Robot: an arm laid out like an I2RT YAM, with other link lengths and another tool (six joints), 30 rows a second.
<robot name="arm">
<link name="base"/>
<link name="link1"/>
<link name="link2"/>
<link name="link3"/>
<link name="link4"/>
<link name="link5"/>
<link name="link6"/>
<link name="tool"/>
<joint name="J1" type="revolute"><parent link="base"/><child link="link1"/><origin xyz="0 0 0.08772" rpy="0 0 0"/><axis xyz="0 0 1"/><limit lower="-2.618" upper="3.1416"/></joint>
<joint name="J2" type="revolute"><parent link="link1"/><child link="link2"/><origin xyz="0.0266 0.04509 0.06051" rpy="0 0 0"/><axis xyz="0 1 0"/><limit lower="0" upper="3.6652"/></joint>
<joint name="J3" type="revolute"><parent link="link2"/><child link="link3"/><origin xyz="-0.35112 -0.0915 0" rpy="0 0 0"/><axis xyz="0 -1 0"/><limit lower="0" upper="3.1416"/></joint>
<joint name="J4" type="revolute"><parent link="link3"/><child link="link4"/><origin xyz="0.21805 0.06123 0.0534" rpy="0 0 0"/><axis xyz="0 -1 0"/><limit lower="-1.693" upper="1.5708"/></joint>
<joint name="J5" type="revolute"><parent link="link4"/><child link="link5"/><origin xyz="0.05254 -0.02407 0.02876" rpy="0 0 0"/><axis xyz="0 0 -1"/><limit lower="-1.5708" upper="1.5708"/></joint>
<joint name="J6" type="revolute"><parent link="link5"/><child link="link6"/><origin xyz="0.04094 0 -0.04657" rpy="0 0 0"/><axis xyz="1 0 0"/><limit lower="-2.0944" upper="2.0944"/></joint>
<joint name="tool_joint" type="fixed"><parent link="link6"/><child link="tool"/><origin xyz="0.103 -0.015 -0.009" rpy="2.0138 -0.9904 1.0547"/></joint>
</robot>
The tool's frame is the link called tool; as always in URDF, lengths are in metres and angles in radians.
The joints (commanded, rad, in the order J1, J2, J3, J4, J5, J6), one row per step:
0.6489 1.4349 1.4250 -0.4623 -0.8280 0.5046
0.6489 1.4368 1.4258 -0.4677 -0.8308 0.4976
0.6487 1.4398 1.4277 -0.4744 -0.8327 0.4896
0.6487 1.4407 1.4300 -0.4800 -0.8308 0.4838
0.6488 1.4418 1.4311 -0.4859 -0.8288 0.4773
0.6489 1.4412 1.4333 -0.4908 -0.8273 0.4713
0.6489 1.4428 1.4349 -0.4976 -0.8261 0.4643
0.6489 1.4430 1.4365 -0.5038 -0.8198 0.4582
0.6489 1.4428 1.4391 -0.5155 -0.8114 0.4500
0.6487 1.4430 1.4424 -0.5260 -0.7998 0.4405
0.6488 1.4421 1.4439 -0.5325 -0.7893 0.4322
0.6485 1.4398 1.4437 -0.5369 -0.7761 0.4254
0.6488 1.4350 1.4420 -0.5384 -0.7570 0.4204
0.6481 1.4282 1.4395 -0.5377 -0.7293 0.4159
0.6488 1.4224 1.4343 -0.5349 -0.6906 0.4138
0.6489 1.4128 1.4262 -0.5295 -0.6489 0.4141
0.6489 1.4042 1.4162 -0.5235 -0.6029 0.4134
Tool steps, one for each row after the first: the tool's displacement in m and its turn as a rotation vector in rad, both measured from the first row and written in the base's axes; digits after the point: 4 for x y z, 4 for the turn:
-0.0002 0.0001 -0.0008 -0.0031 -0.0007 0.0047
0.0000 0.0003 -0.0018 -0.0074 -0.0015 0.0086
0.0002 0.0002 -0.0020 -0.0108 -0.0042 0.0088
0.0004 0.0000 -0.0027 -0.0153 -0.0062 0.0092
0.0002 -0.0004 -0.0025 -0.0173 -0.0107 0.0099
0.0003 -0.0005 -0.0033 -0.0221 -0.0122 0.0111
0.0009 -0.0010 -0.0038 -0.0277 -0.0159 0.0076
0.0012 -0.0020 -0.0047 -0.0367 -0.0189 0.0031
0.0022 -0.0029 -0.0054 -0.0462 -0.0253 -0.0039
0.0030 -0.0038 -0.0059 -0.0534 -0.0329 -0.0100
0.0040 -0.0051 -0.0065 -0.0607 -0.0412 -0.0193
0.0052 -0.0068 -0.0067 -0.0680 -0.0526 -0.0339
0.0074 -0.0094 -0.0067 -0.0769 -0.0685 -0.0571
0.0109 -0.0121 -0.0081 -0.0912 -0.0840 -0.0893
0.0142 -0.0158 -0.0090 -0.1042 -0.1007 -0.1258
0.0181 -0.0199 -0.0109 -0.1205 -0.1175 -0.1657

